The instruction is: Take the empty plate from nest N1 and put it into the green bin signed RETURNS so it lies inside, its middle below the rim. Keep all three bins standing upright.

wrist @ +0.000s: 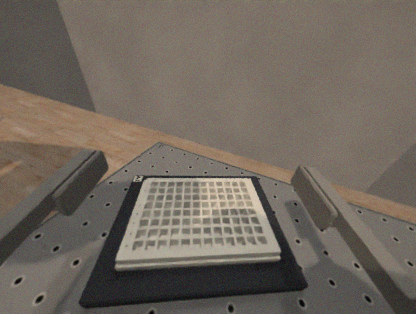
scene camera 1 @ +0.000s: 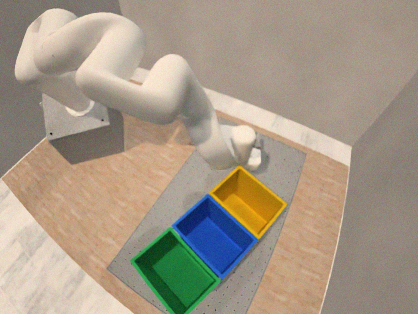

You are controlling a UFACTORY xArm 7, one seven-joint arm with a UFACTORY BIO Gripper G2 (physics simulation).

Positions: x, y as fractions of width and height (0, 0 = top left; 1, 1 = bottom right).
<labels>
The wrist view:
my gripper: 0.49, 0.53
rectangular plate: 0.42, 0.71
dark nest: 0.48, 0.90
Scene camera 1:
blue bin: 0.52, 0.76
yellow bin: 0.60, 0.65
</labels>
